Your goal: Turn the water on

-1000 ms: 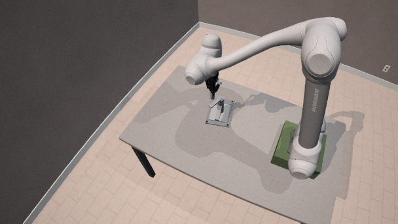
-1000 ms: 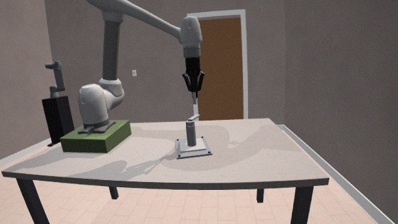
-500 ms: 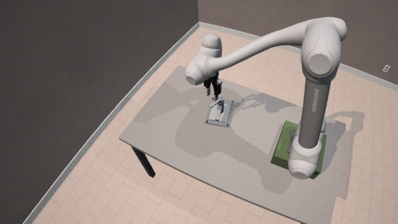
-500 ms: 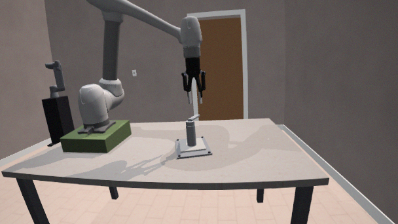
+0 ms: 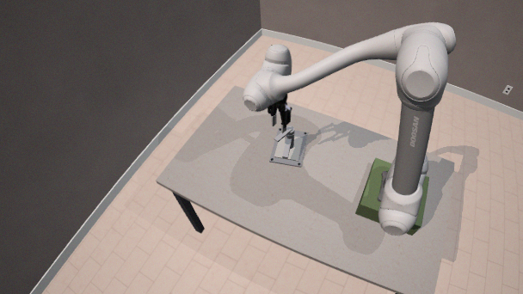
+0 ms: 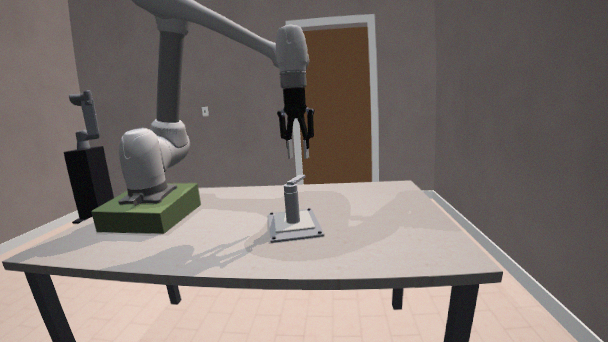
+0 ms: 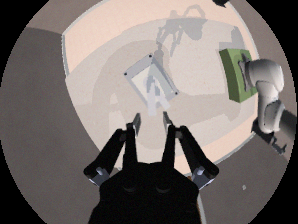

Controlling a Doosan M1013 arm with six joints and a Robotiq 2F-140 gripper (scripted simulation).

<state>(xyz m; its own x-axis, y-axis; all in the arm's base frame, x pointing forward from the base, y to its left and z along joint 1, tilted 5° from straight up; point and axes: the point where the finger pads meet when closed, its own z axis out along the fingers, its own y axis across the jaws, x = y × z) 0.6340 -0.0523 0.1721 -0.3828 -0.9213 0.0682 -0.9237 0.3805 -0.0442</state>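
My gripper is now 100 mm above the lever, 30 mm to the left of it and 10 mm past it. Also, from my hand: tap (160 mm below, 50 mm to the right, 30 mm behind).
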